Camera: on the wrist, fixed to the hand. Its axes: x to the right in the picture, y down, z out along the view.
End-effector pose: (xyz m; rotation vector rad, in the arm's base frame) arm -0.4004 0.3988 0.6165 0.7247 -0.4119 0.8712
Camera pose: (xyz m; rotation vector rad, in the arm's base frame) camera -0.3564 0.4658 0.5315 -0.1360 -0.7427 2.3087
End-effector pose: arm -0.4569 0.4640 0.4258 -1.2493 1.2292 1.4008
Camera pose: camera -0.4034 0.3616 0.4085 0.3745 -1.9280 -1.8363
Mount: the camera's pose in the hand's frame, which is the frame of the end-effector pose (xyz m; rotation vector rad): 0.0115 -0.0408 -0.1089 -0.2392 0.3502 1.5625
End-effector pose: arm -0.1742 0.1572 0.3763 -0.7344 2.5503 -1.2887
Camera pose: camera -0.2114 0.2073 0.4751 1.3583 2.3046 -0.5009
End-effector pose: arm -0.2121 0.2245 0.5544 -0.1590 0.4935 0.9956
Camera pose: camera -0.2083 0.1732 0.4495 -0.1474 0.8237 2.5876
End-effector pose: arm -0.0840 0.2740 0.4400 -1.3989 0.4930 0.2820
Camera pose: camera -0.0726 0.1594 0.4596 -1.0026 1.8443 1.3779
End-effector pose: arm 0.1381 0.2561 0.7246 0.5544 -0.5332 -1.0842
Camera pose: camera 0.1859 0.2478 0.6183 -0.0016 -0.3513 0.4392
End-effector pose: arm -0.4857 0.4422 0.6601 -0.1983 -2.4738 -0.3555
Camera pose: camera -0.4425 0.3714 0.7424 -1.7796 -1.3139 0.0321
